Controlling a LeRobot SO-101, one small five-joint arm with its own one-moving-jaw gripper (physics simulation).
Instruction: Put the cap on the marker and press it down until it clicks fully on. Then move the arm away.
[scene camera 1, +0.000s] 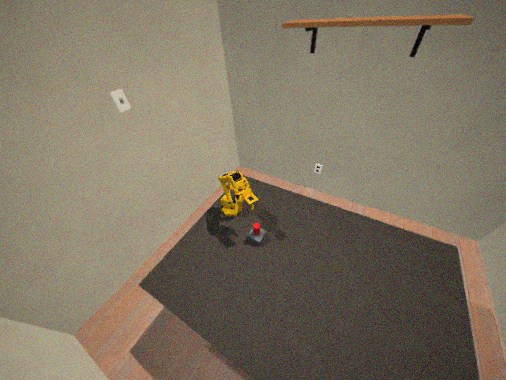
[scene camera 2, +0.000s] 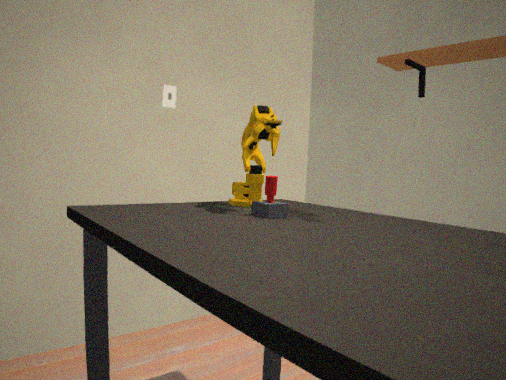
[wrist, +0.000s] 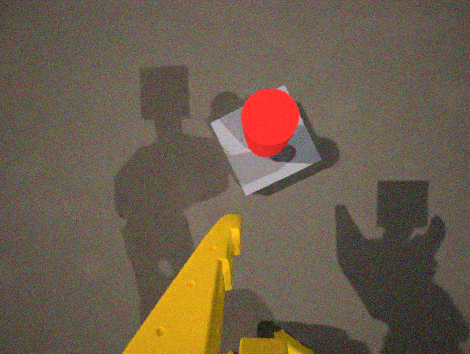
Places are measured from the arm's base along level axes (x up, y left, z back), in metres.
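Pixels of known places: hand at its tool point: (scene camera 1: 252, 209) (scene camera 2: 272, 154) (wrist: 240, 228); arm's base at its link origin: (scene camera 2: 250, 205).
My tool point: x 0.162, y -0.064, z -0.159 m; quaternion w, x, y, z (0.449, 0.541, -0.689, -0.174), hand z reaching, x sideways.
For each thing: its top centre in the pictures, then the offset to it from my tool point. "pt": a spot on its surface instead. Level surfaces: height alone.
- red cap at its top centre: (wrist: 270, 119) (scene camera 2: 271, 175) (scene camera 1: 256, 225) dy -0.030, dx -0.057, dz -0.035 m
- grey block at its top centre: (wrist: 265, 141) (scene camera 2: 269, 202) (scene camera 1: 256, 233) dy -0.029, dx -0.126, dz -0.033 m
- narrower red part at a spot on its surface: (scene camera 2: 270, 198) pt dy -0.034, dx -0.115, dz -0.040 m
- dark table at its surface level: dx -0.162 m
The red cap (scene camera 1: 256, 228) (scene camera 2: 271, 183) (wrist: 270, 117) stands upright over the grey block (scene camera 1: 259, 238) (scene camera 2: 270, 210) (wrist: 252, 181). A narrower red part (scene camera 2: 270, 198) shows below it, down to the block's top. The marker inside is hidden, and I cannot tell whether the cap is fully seated. My gripper (scene camera 1: 252, 205) (scene camera 2: 274, 151) is open and empty, raised above and behind the cap on the arm's base side, apart from it. In the wrist view one notched yellow jaw shows, its tip short of the block; the moving jaw is out of the picture.
The yellow arm's base (scene camera 1: 231, 208) (scene camera 2: 241, 195) stands near the corner of the dark table (scene camera 1: 325, 280) (scene camera 2: 300, 260), behind the block. Shadows of the arm fall around the block. A wooden shelf (scene camera 1: 375, 21) (scene camera 2: 450, 52) is on the wall, far from the arm.
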